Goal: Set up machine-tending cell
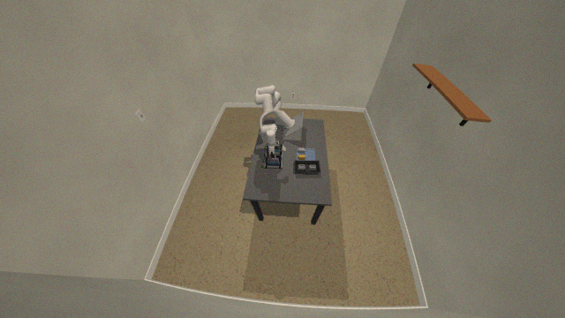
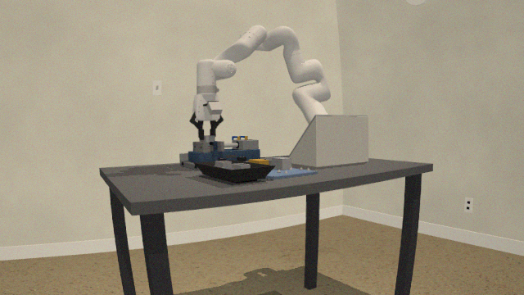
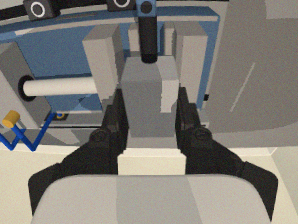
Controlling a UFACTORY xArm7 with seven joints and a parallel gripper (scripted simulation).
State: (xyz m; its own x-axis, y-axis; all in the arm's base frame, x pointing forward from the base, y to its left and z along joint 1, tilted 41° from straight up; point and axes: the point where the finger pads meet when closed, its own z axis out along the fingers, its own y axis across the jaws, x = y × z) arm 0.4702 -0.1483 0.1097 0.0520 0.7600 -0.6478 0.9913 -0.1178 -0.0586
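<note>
The grey aluminium blank is 2 cm below my hand. Also, from my hand: brass blank (28 cm to the left, 10 cm below, 4 cm behind); then black work stop rod (5 cm to the left, 3 cm below); then blue vise (8 cm below, 7 cm behind).
</note>
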